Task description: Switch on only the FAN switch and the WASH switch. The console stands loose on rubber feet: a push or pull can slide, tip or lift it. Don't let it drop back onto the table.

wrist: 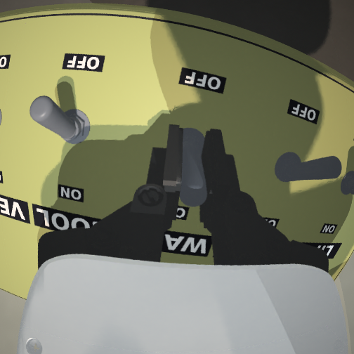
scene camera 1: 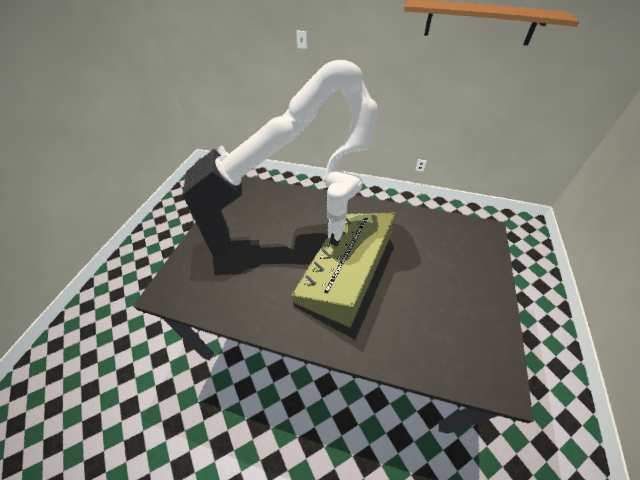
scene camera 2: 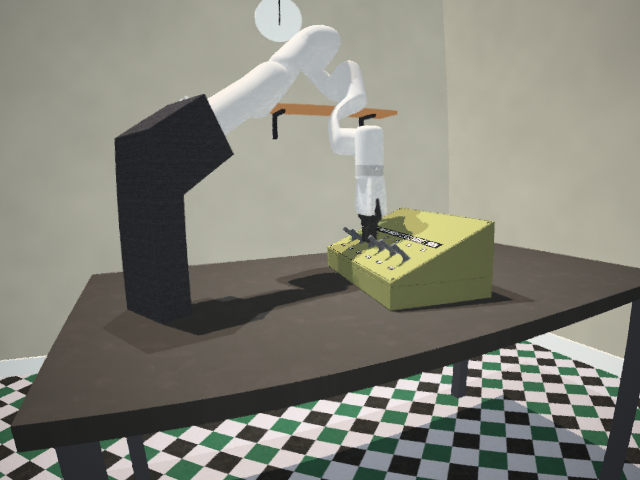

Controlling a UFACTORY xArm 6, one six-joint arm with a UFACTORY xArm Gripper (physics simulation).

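Where they show: gripper, fingertip midpoint: [scene camera 1: 335,242] [scene camera 2: 369,241]; arm's base at its link origin: [scene camera 1: 227,171] [scene camera 2: 199,128].
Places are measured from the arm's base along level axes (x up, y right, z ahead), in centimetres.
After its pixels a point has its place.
Note:
The yellow-green sloped console [scene camera 1: 361,279] @[x -22.7, y -7.9, z 61.0 cm] [scene camera 2: 444,281] @[x -34.4, y 6.6, z 53.5 cm] [wrist: 125,95] stands on the table with a row of grey lever switches. My gripper [scene camera 1: 334,239] @[x -29.4, y -19.0, z 39.2 cm] [scene camera 2: 369,238] @[x -29.4, y -19.0, z 39.2 cm] [wrist: 191,147] is down at the console's face, its black fingers closed on both sides of the WASH switch lever [wrist: 193,167]. That lever lies lengthwise between its OFF label [wrist: 202,81] and its ON label, which is partly hidden. The WASH label [wrist: 187,244] is partly covered by the gripper. The FAN label is not readable in any view, so I cannot tell the FAN switch's position.
The COOL lever [wrist: 57,119] stands left of the fingers in the wrist view, and another lever [wrist: 310,167] to the right. The brown table [scene camera 1: 439,320] @[x -39.6, y -22.6, z 90.2 cm] [scene camera 2: 258,351] @[x -39.5, y 30.7, z 18.0 cm] carries the arm's black pedestal [scene camera 1: 209,206] @[x -9.5, y 12.2, z 0.5 cm] [scene camera 2: 155,222] @[x -19.6, y 17.9, z -3.6 cm]. An orange shelf [scene camera 1: 491,11] [scene camera 2: 310,109] hangs on the wall.

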